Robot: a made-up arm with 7 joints. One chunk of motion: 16 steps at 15 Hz.
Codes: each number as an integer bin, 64 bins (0 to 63) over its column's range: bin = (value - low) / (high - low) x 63, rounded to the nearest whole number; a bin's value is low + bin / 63 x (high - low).
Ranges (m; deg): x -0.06..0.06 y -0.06..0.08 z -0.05..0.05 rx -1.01..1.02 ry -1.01..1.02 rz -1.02..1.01
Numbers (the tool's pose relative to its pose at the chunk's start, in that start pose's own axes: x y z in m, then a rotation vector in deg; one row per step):
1: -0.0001 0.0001 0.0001 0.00 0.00 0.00
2: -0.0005 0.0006 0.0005 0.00 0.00 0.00
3: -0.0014 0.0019 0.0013 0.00 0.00 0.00
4: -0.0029 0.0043 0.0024 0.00 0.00 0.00
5: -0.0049 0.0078 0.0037 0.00 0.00 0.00
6: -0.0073 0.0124 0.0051 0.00 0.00 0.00
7: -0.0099 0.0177 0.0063 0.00 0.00 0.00
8: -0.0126 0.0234 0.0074 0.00 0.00 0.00
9: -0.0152 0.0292 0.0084 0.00 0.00 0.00
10: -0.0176 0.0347 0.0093 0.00 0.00 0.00
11: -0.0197 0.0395 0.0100 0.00 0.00 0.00
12: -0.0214 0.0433 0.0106 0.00 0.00 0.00
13: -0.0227 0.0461 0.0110 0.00 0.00 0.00
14: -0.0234 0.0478 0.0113 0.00 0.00 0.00
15: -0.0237 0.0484 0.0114 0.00 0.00 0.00
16: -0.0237 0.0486 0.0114 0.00 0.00 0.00
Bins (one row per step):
1: 31 27 32 31 31 32
2: 31 27 32 31 31 32
3: 31 28 32 31 31 32
4: 30 29 33 31 31 32
5: 29 31 34 31 31 32
6: 28 33 35 31 31 32
7: 26 35 35 31 31 32
8: 25 38 36 31 31 32
9: 24 40 37 31 31 32
10: 22 43 37 31 31 32
11: 21 45 38 31 31 32
12: 20 46 38 31 31 32
13: 20 48 38 31 31 32
14: 19 49 39 31 31 32
15: 19 49 39 31 31 32
16: 19 49 39 31 31 32

